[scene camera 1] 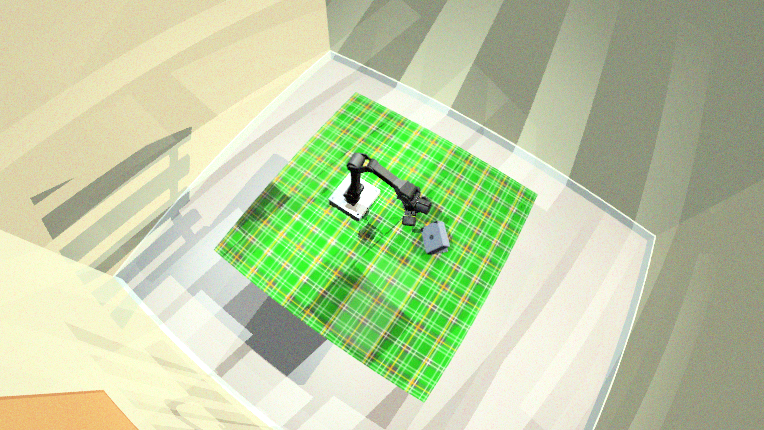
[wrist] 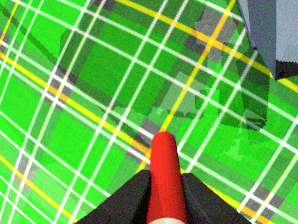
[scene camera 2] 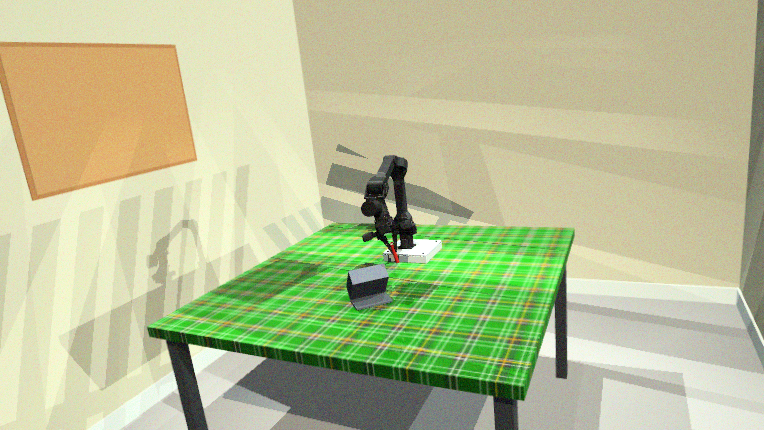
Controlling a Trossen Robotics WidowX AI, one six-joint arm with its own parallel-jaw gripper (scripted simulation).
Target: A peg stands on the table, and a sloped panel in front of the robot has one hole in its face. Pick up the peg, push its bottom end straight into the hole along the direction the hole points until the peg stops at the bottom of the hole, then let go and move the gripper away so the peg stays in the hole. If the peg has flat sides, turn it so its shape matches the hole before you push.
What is the gripper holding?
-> A red peg.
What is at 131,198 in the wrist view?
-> The gripper.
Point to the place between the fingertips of the gripper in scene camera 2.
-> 394,252
